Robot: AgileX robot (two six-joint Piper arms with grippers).
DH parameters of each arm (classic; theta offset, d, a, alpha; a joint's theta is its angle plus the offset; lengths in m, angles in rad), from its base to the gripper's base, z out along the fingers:
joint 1: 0 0.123 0 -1.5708
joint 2: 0.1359 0 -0.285 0
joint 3: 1.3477 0 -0.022 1.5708
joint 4: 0 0.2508 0 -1.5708
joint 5: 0 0 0.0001 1.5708
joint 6: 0 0.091 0 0
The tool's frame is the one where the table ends.
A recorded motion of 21 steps. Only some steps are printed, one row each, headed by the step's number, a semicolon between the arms.
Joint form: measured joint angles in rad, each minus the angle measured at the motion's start. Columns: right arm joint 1, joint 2, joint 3, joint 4, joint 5, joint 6; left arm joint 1, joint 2, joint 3, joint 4, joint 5, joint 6.
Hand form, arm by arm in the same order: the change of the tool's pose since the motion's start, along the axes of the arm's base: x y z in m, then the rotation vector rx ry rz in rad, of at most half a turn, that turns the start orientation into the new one. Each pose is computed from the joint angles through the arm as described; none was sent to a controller.
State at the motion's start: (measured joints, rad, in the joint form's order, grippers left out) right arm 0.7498 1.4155 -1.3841 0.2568 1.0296 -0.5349; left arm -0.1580 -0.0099 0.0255 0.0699 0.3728 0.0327
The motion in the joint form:
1: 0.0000 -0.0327 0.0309 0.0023 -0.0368 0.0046; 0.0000 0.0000 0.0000 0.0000 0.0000 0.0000
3: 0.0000 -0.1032 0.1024 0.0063 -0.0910 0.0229; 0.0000 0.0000 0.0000 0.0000 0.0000 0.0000
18: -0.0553 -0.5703 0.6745 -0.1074 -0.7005 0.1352; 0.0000 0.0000 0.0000 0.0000 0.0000 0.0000
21: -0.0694 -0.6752 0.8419 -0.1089 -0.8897 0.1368; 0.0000 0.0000 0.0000 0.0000 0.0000 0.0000
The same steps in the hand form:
1: -0.0046 -0.0046 0.0021 0.0288 -0.0229 -0.0129; 0.0000 0.0000 0.0000 0.0000 0.0000 0.0000
3: -0.0161 -0.0160 0.0031 0.0727 -0.0468 -0.0407; 0.0000 0.0000 0.0000 0.0000 0.0000 0.0000
18: -0.0684 -0.0982 -0.0347 0.3768 -0.4198 -0.2785; 0.0000 0.0000 0.0000 0.0000 0.0000 0.0000
21: -0.0809 -0.1148 -0.0576 0.4589 -0.5144 -0.3191; 0.0000 0.0000 0.0000 0.0000 0.0000 0.0000

